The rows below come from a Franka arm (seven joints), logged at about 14 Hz.
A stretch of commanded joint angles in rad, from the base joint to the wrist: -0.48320 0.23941 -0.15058 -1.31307 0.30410 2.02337 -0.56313; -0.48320 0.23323 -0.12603 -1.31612 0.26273 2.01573 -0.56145; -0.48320 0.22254 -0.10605 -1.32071 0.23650 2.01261 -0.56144; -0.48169 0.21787 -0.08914 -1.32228 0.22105 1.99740 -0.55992; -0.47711 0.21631 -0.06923 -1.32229 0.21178 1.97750 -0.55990; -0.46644 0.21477 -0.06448 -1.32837 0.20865 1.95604 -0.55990; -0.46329 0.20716 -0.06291 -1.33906 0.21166 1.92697 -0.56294; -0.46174 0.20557 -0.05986 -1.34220 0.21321 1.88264 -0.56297; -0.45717 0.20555 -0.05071 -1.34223 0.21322 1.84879 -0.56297
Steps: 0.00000 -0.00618 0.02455 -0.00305 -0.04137 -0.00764 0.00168; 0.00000 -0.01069 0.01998 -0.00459 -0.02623 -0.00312 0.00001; 0.00151 -0.00467 0.01691 -0.00157 -0.01545 -0.01521 0.00152; 0.00458 -0.00156 0.01991 -0.00001 -0.00927 -0.01990 0.00002; 0.01067 -0.00154 0.00475 -0.00608 -0.00313 -0.02146 0.00000; 0.00315 -0.00761 0.00157 -0.01069 0.00301 -0.02907 -0.00304; 0.00155 -0.00159 0.00305 -0.00314 0.00155 -0.04433 -0.00003; 0.00457 -0.00002 0.00915 -0.00003 0.00001 -0.03385 0.00000
